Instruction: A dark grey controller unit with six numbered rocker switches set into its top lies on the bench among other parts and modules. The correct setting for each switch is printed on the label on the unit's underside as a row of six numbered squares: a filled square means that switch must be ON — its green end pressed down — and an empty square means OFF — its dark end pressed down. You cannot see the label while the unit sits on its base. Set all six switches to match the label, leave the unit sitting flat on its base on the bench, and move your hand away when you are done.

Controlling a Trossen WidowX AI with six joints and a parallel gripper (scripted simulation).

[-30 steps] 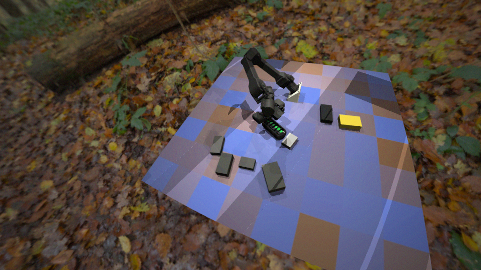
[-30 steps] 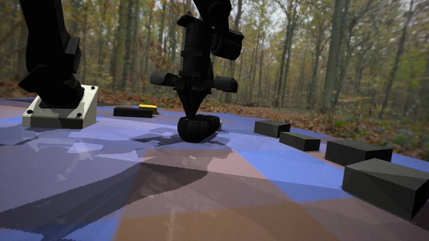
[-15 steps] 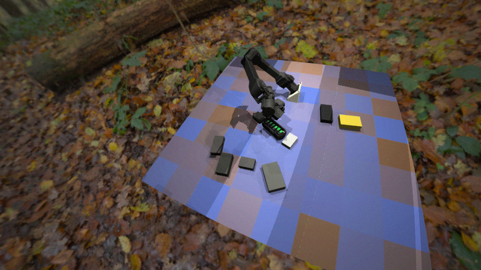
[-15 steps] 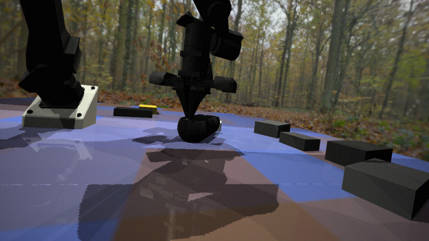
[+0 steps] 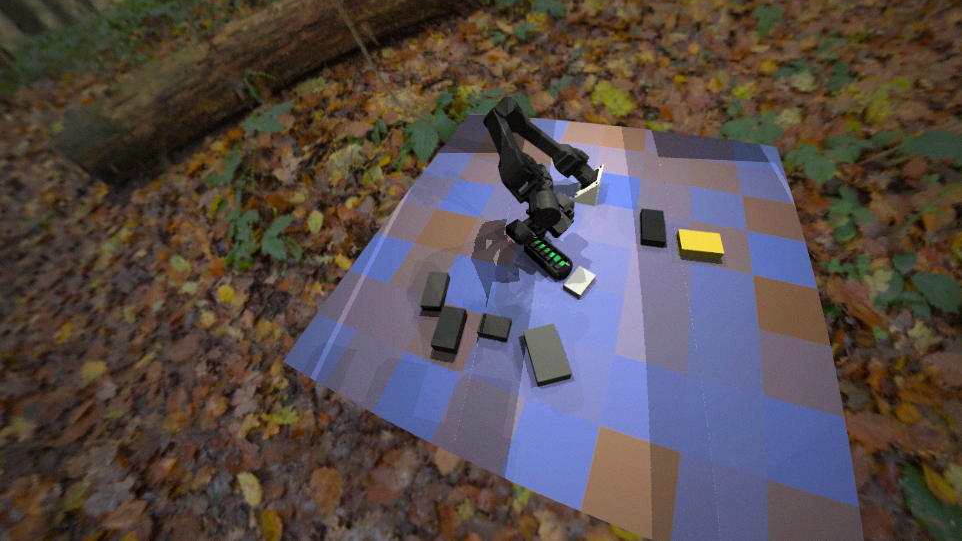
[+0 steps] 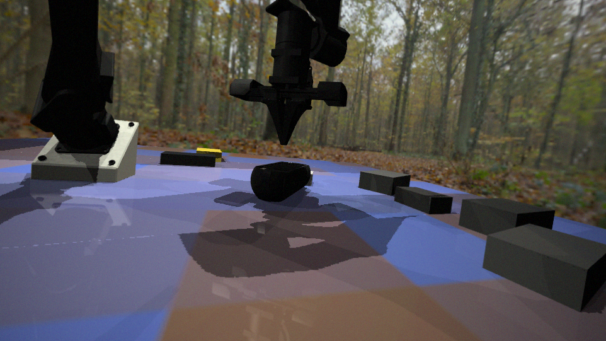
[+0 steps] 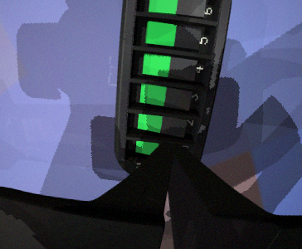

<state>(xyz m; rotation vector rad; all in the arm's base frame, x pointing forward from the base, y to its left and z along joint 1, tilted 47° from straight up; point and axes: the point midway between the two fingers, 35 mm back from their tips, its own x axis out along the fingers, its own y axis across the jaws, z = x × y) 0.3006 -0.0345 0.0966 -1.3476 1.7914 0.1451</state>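
Now: gripper tip 7 cm short of the white block, 12 cm to the right of it and 7 cm above it. Also, from my gripper tip: dark block: 18 cm behind, 30 cm to the left, 7 cm below; yellow block: 14 cm behind, 43 cm to the left, 7 cm below.
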